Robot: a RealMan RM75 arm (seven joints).
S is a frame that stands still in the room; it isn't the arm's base.
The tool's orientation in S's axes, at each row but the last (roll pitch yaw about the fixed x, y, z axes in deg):
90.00 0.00 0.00
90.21 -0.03 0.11
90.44 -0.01 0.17
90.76 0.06 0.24
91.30 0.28 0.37
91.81 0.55 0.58
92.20 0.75 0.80
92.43 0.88 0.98
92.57 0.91 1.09
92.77 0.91 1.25
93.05 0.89 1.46
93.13 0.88 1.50
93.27 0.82 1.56
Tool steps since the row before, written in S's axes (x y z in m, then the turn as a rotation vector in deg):
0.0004 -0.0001 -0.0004 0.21 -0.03 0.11
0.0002 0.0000 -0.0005 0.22 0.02 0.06
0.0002 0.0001 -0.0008 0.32 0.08 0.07
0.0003 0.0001 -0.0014 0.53 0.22 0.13
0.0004 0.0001 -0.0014 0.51 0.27 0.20
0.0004 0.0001 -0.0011 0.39 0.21 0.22
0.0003 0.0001 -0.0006 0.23 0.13 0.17
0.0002 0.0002 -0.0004 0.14 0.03 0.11
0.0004 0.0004 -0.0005 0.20 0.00 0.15
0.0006 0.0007 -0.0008 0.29 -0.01 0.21
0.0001 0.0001 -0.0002 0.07 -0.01 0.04
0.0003 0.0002 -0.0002 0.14 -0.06 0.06
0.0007 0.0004 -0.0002 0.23 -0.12 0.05
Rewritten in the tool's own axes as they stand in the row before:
0.0004 -0.0004 0.0001 0.21 0.11 0.03
0.0002 -0.0005 0.0000 0.22 0.06 -0.02
0.0002 -0.0008 -0.0001 0.32 0.07 -0.08
0.0003 -0.0014 -0.0001 0.53 0.13 -0.22
0.0004 -0.0014 -0.0001 0.51 0.20 -0.27
0.0004 -0.0011 -0.0001 0.39 0.22 -0.21
0.0003 -0.0006 -0.0001 0.23 0.17 -0.13
0.0002 -0.0004 -0.0002 0.14 0.11 -0.03
0.0004 -0.0005 -0.0004 0.20 0.15 0.00
0.0006 -0.0008 -0.0006 0.29 0.22 0.01
0.0001 -0.0002 -0.0001 0.07 0.04 0.01
0.0003 -0.0002 -0.0002 0.14 0.07 0.06
0.0007 -0.0002 -0.0004 0.23 0.06 0.12

